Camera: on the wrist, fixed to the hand. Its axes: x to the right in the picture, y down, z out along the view.
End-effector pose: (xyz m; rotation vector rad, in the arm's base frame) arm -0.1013 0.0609 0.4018 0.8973 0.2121 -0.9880
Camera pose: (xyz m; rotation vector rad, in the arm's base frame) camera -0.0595 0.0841 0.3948 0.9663 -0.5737 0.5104
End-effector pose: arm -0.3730 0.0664 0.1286 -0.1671 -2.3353 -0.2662
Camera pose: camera -0.3536 0.0932 0.1638 -1.6880 -1.5183 0.7875
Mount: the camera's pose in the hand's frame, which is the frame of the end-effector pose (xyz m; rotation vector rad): 0.0126 0.0348 -0.0310 0.2558 0.0372 1.6016
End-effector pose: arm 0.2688 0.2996 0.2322 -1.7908 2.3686 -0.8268
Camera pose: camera 0.2232 0.3062 0.2465 0.4260 2.4696 -0.7046
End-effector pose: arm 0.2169 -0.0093 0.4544 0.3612 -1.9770 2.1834
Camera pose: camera 0.1929 0.0175 0.4222 0.9661 1.1250 -1.5820
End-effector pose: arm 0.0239 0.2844 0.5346 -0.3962 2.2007 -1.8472
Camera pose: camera -0.0006 0.3141 0.5055 1.1182 1.2976 -1.0410
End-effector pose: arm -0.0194 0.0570 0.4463 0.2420 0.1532 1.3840
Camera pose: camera -0.0579 0.0777 0.4258 0.6174 0.1647 2.9640
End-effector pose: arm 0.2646 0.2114 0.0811 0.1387 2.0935 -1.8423
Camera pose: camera 0.2572 0.2450 0.0472 1.3935 0.9449 -0.9557
